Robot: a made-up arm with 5 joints.
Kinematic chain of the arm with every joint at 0, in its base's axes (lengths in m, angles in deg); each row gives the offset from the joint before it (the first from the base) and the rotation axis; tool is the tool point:
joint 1: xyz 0 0 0.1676 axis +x
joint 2: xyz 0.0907 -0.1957 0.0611 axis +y
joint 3: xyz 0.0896 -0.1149 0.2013 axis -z
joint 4: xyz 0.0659 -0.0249 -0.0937 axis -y
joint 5: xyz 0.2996 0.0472 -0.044 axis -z
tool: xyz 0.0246 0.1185 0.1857
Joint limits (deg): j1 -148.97..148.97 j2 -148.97..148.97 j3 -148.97..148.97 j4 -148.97..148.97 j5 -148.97..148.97
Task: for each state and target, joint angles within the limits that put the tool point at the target. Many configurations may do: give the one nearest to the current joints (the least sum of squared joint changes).
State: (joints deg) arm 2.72 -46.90 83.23 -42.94 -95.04
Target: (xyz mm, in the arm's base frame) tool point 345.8 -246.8 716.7
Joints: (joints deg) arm -35.21 -27.03 56.18 -36.47 -66.92
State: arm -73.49 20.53 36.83 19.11 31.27
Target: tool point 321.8 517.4 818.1
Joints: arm -95.70 -11.40 69.43 12.55 58.19
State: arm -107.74 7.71 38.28 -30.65 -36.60
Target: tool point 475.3 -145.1 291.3
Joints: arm -84.53 29.67 -5.70 -44.37 -27.21
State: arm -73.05 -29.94 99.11 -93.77 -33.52
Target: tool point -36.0 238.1 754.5
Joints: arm -107.05 -21.12 144.31 -41.26 -29.20
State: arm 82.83 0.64 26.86 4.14 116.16
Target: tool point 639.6 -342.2 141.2
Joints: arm 63.15 -0.21 -20.43 -2.66 107.33
